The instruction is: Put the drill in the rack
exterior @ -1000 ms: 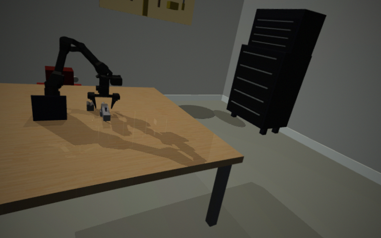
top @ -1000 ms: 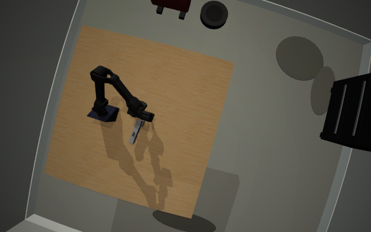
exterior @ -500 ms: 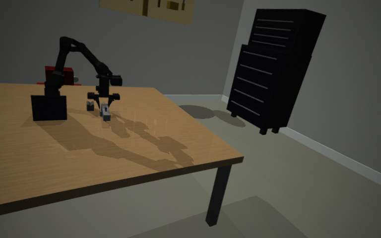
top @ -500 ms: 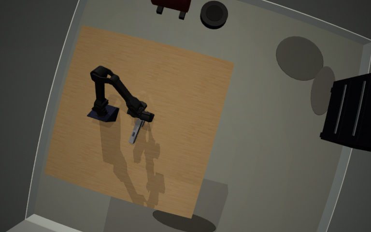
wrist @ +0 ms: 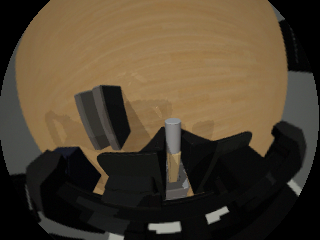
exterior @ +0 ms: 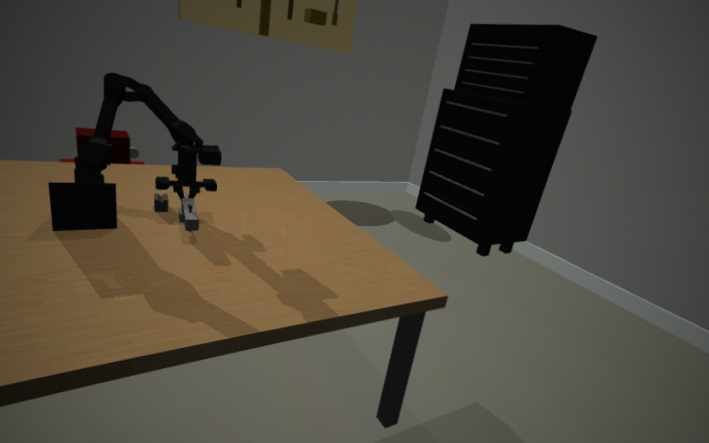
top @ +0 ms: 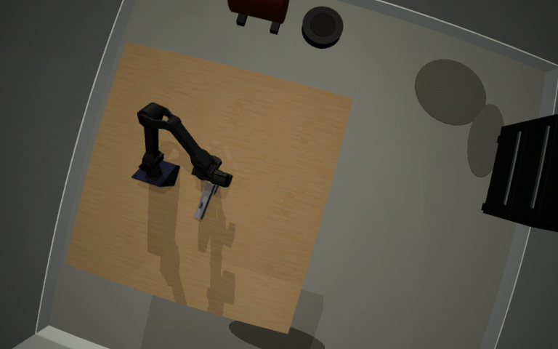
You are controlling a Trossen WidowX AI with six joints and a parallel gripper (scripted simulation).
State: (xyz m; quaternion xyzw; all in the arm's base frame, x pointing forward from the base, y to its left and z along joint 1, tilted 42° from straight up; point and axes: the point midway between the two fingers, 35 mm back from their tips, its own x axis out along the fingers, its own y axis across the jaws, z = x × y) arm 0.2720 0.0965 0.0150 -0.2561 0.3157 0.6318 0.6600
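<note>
Now: the drill 40 mm to the right of my gripper tip and 30 mm above it. Also, from my gripper tip: dark key 160 mm to the right, 40 mm above, 20 mm behind; grey holder block 140 mm to the right, 30 mm above, 10 mm behind; rack 70 mm behind, 40 mm to the left, 10 mm above.
</note>
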